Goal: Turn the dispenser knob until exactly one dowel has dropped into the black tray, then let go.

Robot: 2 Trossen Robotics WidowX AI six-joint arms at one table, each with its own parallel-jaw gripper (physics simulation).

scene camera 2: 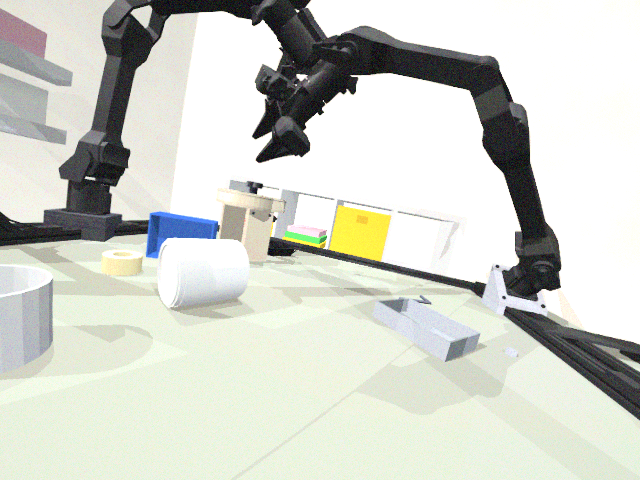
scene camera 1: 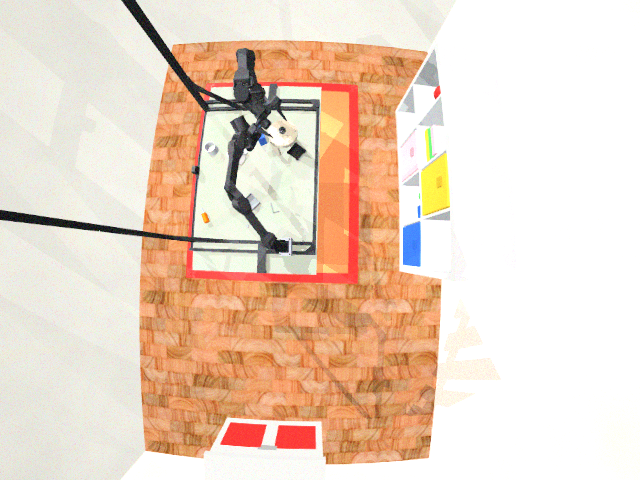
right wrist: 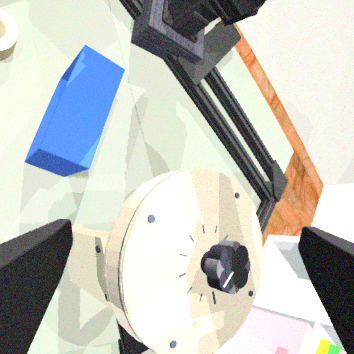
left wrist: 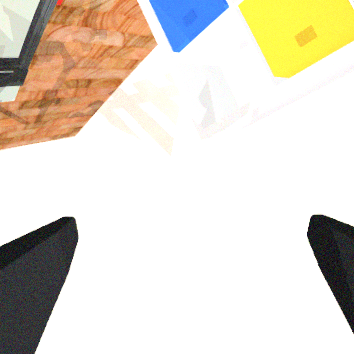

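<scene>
The cream dispenser stands upright at the table's upper right in scene camera 1. Its black lobed knob is on top; the knob's white line points to the lower left in the right wrist view. The black tray lies beside the dispenser's foot; its contents are too small to tell. My right gripper is open and empty above the dispenser, apart from the knob. My left gripper is open and empty, facing the wall side; scene camera 2 hides most of it.
A blue box stands near the dispenser. A tape roll, a white cylinder and a grey open box are on the table. The arms cross closely above it. Dark rails run along the table edges.
</scene>
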